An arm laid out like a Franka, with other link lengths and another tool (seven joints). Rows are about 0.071 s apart.
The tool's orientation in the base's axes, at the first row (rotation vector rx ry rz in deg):
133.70 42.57 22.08
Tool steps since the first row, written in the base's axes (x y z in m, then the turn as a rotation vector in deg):
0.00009 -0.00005 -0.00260 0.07 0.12 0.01
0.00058 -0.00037 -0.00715 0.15 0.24 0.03
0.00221 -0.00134 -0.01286 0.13 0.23 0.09
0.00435 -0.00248 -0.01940 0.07 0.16 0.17
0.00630 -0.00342 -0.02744 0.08 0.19 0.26
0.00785 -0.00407 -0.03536 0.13 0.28 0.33
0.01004 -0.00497 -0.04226 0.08 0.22 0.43
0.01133 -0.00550 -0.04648 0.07 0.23 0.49
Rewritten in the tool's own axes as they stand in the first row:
-0.00016 -0.00165 0.00200 0.13 -0.04 -0.04
-0.00031 -0.00427 0.00577 0.27 -0.07 -0.07
-0.00004 -0.00677 0.01123 0.25 -0.03 -0.12
0.00047 -0.00951 0.01763 0.16 0.04 -0.17
0.00084 -0.01345 0.02495 0.20 0.09 -0.25
0.00107 -0.01765 0.03187 0.30 0.10 -0.33
0.00174 -0.02076 0.03843 0.23 0.18 -0.39
0.00212 -0.02270 0.04242 0.23 0.21 -0.45

